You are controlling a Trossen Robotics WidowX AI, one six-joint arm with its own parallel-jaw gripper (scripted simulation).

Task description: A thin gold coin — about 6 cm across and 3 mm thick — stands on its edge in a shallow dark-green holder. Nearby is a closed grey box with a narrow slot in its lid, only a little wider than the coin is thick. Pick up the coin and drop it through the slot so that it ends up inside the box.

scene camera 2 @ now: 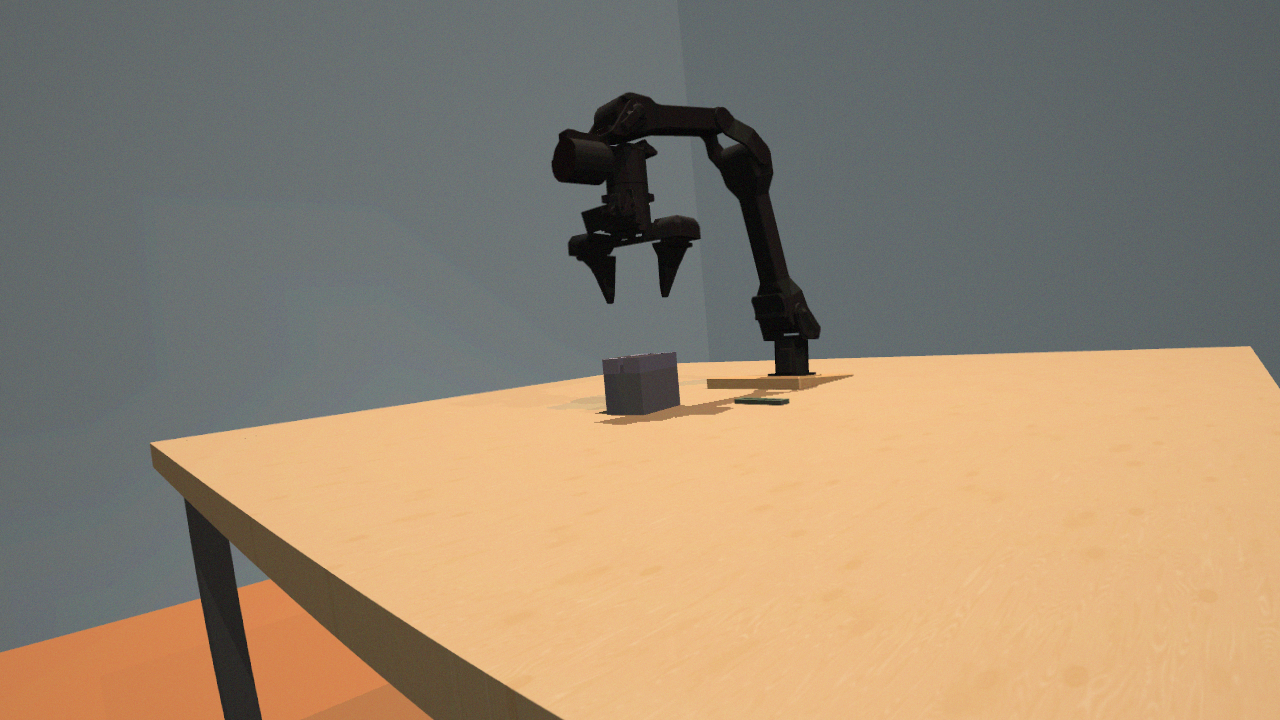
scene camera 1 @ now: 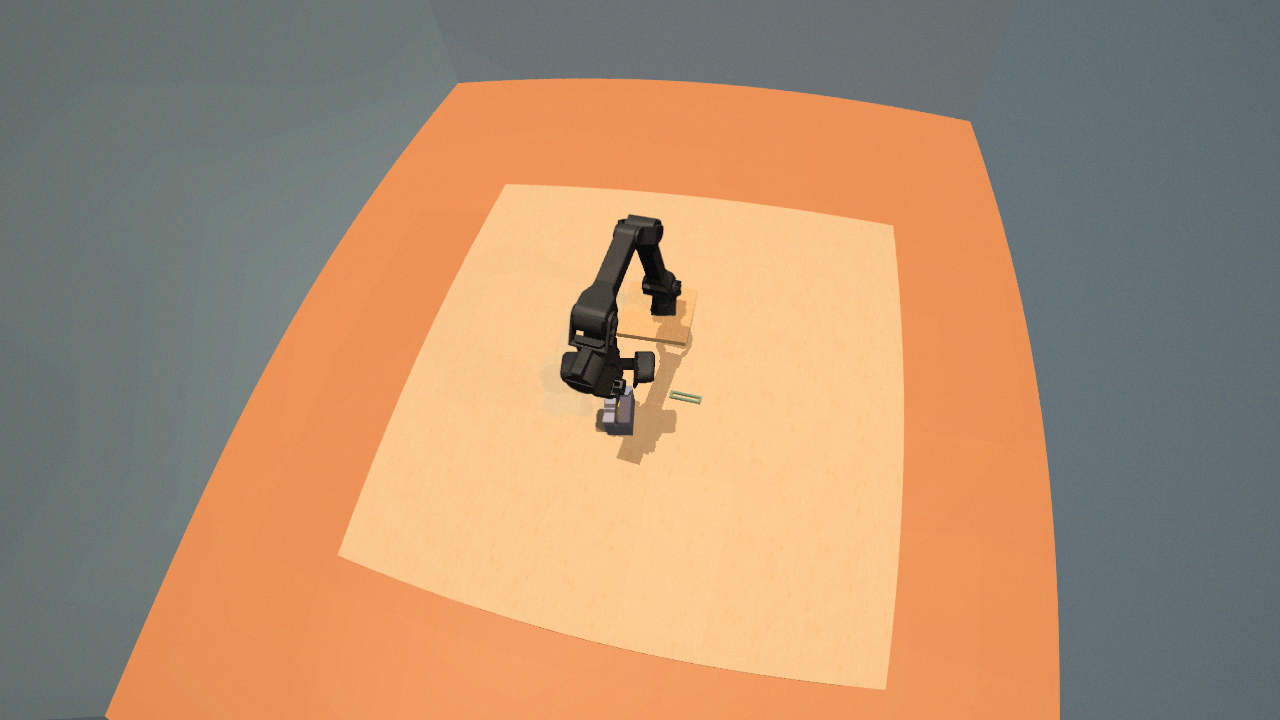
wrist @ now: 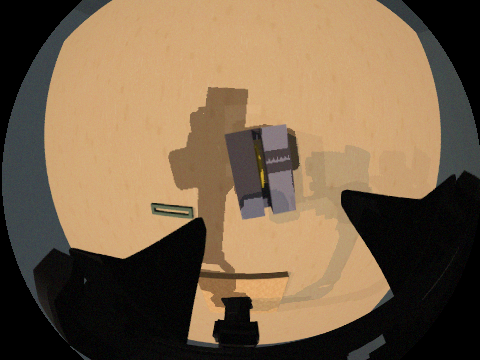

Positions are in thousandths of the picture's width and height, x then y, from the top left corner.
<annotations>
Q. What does my gripper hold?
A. Nothing.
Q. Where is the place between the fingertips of my gripper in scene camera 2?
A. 497, 417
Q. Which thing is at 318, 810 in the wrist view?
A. My gripper.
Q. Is my gripper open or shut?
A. Open.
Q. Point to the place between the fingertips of my gripper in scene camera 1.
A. At 479, 537
</annotations>
